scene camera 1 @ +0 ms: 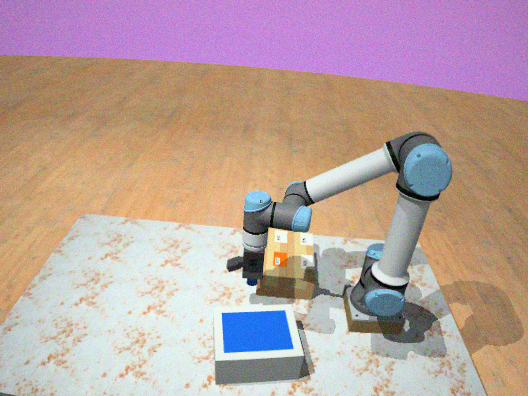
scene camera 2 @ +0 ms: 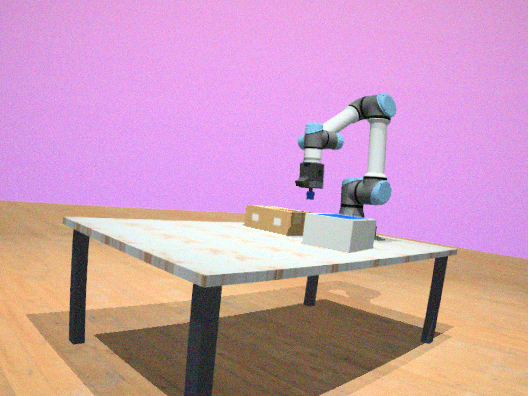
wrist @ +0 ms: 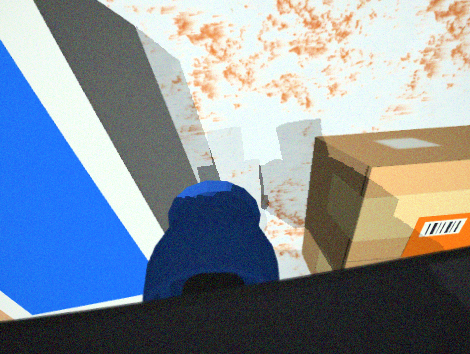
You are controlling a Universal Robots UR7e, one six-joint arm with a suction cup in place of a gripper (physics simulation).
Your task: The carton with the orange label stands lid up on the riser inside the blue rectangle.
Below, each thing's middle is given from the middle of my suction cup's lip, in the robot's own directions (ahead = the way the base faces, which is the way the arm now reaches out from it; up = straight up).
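Relative to the riser [scene camera 1: 251,343], my suction cup is 120 mm above, 160 mm to the right of and 20 mm past it.
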